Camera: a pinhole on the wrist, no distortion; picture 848 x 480 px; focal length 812.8 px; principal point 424.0 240.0 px. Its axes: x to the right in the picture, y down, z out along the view. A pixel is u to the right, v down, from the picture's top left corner.
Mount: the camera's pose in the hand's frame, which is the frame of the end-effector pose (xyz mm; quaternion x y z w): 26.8 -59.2 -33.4 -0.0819 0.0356 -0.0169 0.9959
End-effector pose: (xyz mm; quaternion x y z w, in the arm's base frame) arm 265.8 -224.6 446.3 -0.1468 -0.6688 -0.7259 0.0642
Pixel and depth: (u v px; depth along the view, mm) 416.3 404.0 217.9
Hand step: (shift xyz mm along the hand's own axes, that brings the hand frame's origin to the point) 42.0 19.5 173.9
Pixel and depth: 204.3 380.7 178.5
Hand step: -7.3 2.1 140.5
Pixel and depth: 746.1 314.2 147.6
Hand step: 96.4 -24.3 105.6
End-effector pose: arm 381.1 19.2 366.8 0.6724 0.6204 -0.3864 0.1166
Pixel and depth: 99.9 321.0 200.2
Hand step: -37.5 -4.0 165.8
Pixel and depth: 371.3 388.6 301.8
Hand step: 31.1 44.8 255.9
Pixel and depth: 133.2 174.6 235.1
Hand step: -40.3 -36.5 206.8
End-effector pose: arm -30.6 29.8 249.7 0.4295 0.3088 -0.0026 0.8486
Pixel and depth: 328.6 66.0 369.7
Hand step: 8.6 -75.7 346.4
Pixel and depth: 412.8 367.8 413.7
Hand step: 53.4 72.1 363.4
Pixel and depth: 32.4 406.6 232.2
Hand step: -66.3 29.7 194.9
